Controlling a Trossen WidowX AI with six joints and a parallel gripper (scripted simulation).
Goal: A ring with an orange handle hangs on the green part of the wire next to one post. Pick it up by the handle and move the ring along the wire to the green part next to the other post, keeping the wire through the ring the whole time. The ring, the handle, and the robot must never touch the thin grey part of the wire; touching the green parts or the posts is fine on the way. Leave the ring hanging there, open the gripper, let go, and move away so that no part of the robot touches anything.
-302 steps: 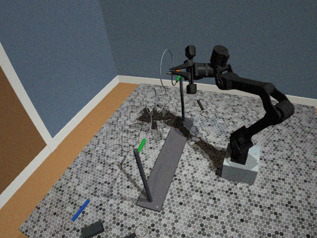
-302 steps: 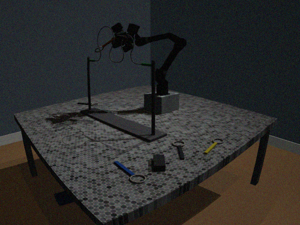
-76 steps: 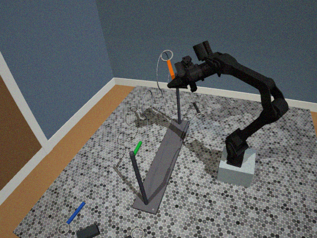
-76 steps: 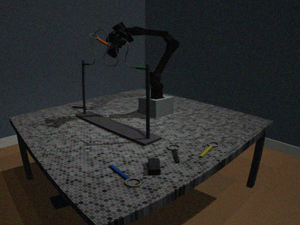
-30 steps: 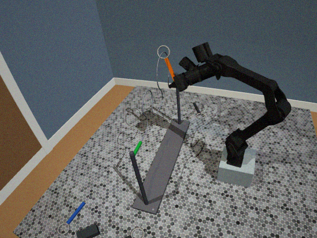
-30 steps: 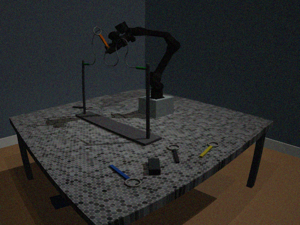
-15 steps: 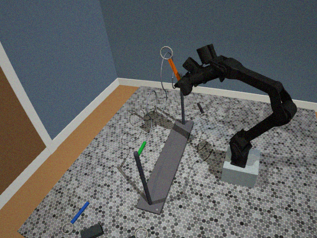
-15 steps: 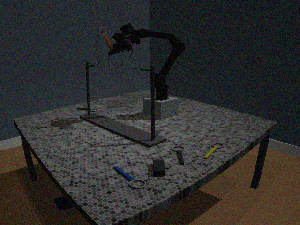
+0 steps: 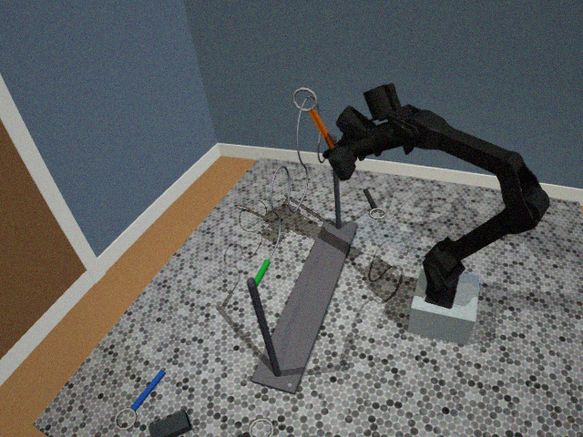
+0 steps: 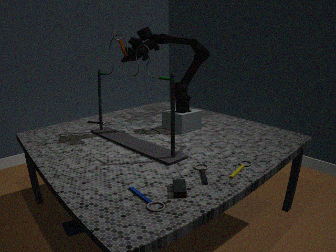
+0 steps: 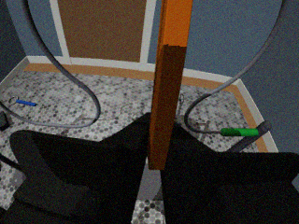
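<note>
My gripper tip is 100 mm below the orange-handled ring, 10 mm to the right of it and 10 mm short of it. The rest, counted from my gripper tip: yellow-handled ring 620 mm to the left, 390 mm below, 180 mm behind; then blue-handled ring 600 mm to the left, 390 mm below, 240 mm ahead; then dark block 600 mm to the left, 380 mm below, 120 mm ahead.
</note>
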